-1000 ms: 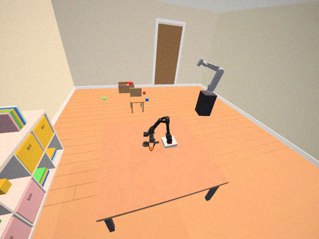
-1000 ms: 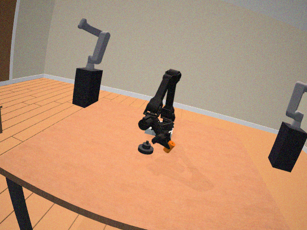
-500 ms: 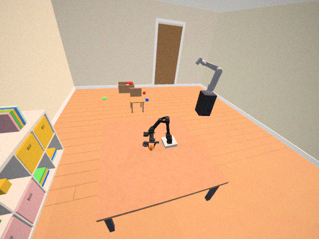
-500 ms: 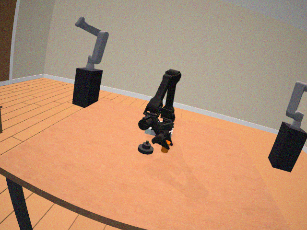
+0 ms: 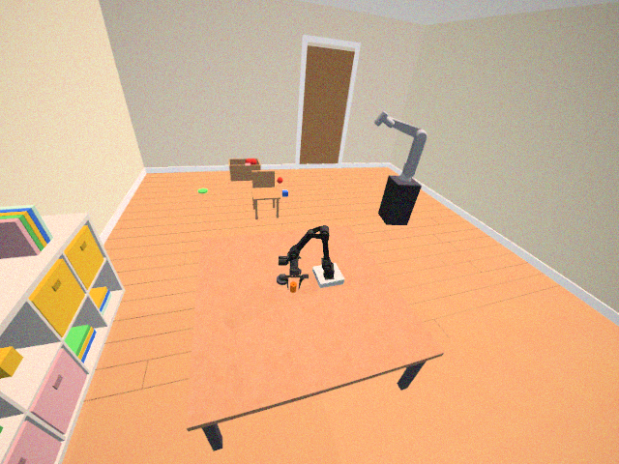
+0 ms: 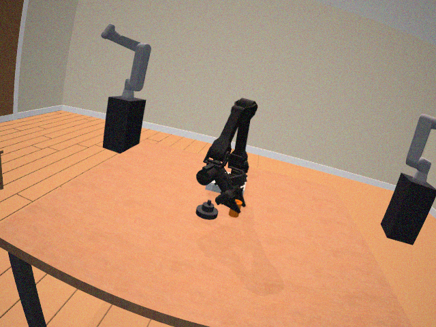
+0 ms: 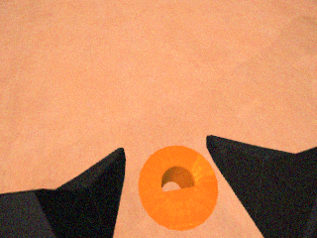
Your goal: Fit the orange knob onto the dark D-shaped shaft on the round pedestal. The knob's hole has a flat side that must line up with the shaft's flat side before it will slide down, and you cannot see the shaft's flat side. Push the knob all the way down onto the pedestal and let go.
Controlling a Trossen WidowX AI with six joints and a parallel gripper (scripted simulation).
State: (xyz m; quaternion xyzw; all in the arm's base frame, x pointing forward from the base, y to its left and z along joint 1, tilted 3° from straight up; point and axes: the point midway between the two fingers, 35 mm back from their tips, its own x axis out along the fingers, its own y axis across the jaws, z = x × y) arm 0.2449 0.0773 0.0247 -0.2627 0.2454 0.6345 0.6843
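Now: the orange knob 30 mm to the right of my gripper tip and 10 mm below it. Round my gripper tip: pedestal: 60 mm ahead, 120 mm to the right.
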